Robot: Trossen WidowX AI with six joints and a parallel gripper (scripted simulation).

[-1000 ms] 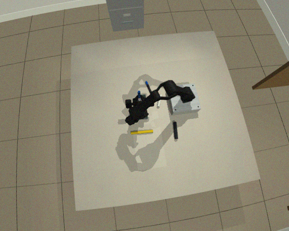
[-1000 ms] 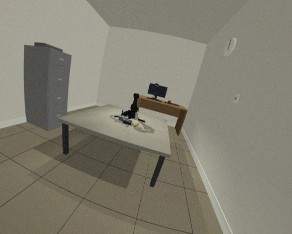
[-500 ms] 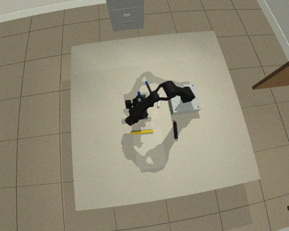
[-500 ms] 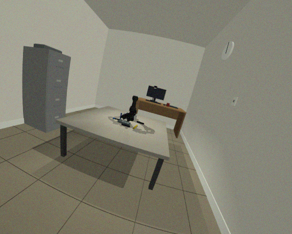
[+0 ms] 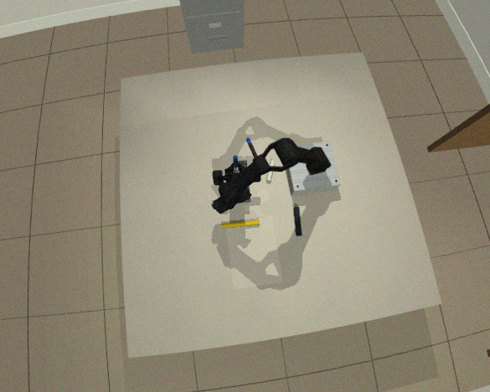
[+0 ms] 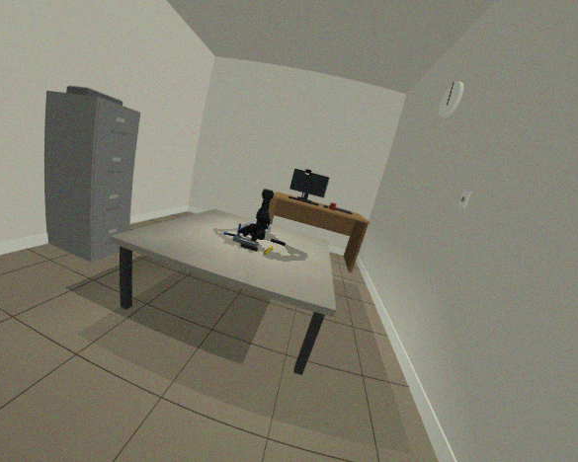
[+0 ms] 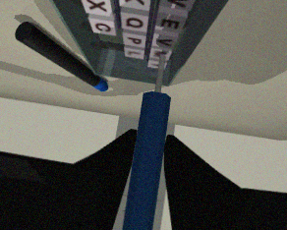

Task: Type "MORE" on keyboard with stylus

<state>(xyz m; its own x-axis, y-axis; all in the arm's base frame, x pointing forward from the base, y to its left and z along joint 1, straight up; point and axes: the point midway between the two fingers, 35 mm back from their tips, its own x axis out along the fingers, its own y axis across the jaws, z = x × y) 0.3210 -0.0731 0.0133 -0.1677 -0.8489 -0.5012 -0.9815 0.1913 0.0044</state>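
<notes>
The yellow pencil is 240 mm to the left of my gripper tip, 60 mm below it and 50 mm ahead of it. The rest, counted from my gripper tip: stylus 10 mm below; grey stylus tip 50 mm below; white cylinder 140 mm behind, 60 mm below, 50 mm to the left.
</notes>
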